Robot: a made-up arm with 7 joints. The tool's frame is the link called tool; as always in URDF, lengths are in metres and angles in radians.
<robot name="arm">
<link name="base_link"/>
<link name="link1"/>
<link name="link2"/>
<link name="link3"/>
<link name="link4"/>
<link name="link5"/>
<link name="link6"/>
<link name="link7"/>
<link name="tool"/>
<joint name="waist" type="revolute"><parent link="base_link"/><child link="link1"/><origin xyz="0 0 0.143" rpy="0 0 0"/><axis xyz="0 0 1"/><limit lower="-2.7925" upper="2.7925"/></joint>
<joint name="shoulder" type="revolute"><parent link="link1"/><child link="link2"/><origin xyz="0 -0.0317 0.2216" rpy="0 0 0"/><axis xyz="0 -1 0"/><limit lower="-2.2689" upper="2.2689"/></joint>
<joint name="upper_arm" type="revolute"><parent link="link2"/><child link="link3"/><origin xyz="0 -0.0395 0.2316" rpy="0 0 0"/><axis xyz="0 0 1"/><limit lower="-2.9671" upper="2.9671"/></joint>
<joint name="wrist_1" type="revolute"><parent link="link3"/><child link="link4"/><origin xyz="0.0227 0.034 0.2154" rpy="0 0 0"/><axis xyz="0 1 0"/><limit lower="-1.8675" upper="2.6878"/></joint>
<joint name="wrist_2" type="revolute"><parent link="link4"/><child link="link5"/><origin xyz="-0.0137 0.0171 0.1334" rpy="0 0 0"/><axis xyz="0 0 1"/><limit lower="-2.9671" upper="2.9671"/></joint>
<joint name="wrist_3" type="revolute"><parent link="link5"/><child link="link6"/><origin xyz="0 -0.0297 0.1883" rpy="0 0 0"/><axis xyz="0 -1 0"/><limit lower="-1.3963" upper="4.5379"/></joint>
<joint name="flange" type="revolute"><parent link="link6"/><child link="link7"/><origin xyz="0.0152 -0.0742 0.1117" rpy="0 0 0"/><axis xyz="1 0 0"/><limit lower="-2.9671" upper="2.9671"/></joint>
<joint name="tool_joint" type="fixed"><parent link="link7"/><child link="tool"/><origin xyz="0 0 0" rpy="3.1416 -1.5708 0"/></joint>
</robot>
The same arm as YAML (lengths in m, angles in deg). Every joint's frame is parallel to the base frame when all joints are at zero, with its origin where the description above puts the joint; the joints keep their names.
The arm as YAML. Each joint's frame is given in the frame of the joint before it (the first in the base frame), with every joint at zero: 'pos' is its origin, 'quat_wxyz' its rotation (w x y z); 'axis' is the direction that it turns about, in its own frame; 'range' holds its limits. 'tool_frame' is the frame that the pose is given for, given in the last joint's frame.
length_unit: m
angle_unit: deg
joints:
  - joint: waist
    pos: [0.0, 0.0, 0.143]
    quat_wxyz: [1.0, 0.0, 0.0, 0.0]
    axis: [0.0, 0.0, 1.0]
    range: [-160.0, 160.0]
  - joint: shoulder
    pos: [0.0, -0.0317, 0.2216]
    quat_wxyz: [1.0, 0.0, 0.0, 0.0]
    axis: [0.0, -1.0, 0.0]
    range: [-130.0, 130.0]
  - joint: upper_arm
    pos: [0.0, -0.0395, 0.2316]
    quat_wxyz: [1.0, 0.0, 0.0, 0.0]
    axis: [0.0, 0.0, 1.0]
    range: [-170.0, 170.0]
  - joint: wrist_1
    pos: [0.0227, 0.034, 0.2154]
    quat_wxyz: [1.0, 0.0, 0.0, 0.0]
    axis: [0.0, 1.0, 0.0]
    range: [-107.0, 154.0]
  - joint: wrist_2
    pos: [-0.0137, 0.0171, 0.1334]
    quat_wxyz: [1.0, 0.0, 0.0, 0.0]
    axis: [0.0, 0.0, 1.0]
    range: [-170.0, 170.0]
  - joint: wrist_3
    pos: [0.0, -0.0297, 0.1883]
    quat_wxyz: [1.0, 0.0, 0.0, 0.0]
    axis: [0.0, -1.0, 0.0]
    range: [-80.0, 260.0]
  - joint: flange
    pos: [0.0152, -0.0742, 0.1117]
    quat_wxyz: [1.0, 0.0, 0.0, 0.0]
    axis: [1.0, 0.0, 0.0]
    range: [-170.0, 170.0]
tool_frame:
  pos: [0.0, 0.0, 0.0]
  quat_wxyz: [0.000003, -0.707106, -0.000003, -0.707108]

